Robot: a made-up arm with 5 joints.
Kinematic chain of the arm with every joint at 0, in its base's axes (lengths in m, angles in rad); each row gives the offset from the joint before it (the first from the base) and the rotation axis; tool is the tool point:
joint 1: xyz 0 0 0.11 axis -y
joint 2: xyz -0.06 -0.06 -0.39 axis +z
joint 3: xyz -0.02 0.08 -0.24 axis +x
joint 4: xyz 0 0.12 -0.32 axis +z
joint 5: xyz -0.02 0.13 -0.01 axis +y
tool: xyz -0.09 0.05 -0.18
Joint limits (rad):
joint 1: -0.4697..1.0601
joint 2: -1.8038..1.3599
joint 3: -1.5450..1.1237
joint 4: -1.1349..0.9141
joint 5: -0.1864..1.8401
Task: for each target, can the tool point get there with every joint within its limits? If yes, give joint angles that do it. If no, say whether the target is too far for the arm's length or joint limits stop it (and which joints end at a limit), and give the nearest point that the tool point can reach.
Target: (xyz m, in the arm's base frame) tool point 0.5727 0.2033 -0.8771
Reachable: yes | joints 0.6491 -0.8947 -0.2753 0.6954 0.2836
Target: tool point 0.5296 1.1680 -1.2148
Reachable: no: too far | nearest point 0.3642 0.5230 -0.8009 | short by 0.784 m
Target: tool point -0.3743 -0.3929 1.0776
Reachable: no: joint limits stop it (at a limit: joint 1, joint 2, joint 3) | nearest point -0.6679 -0.0682 0.0020 | short by 1.161 m
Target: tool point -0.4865 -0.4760 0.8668
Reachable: no: joint limits stop it (at a limit: joint 1, joint 2, joint 3) | nearest point -0.6818 -0.0994 -0.0059 | short by 0.970 m
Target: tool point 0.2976 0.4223 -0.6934
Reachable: yes | joints 0.4680 -0.6009 0.5005 0.5621 1.0741
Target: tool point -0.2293 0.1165 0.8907
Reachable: no: joint limits stop it (at a limit: joint 1, joint 3) | nearest point -0.6130 0.0936 -0.0078 | short by 0.977 m
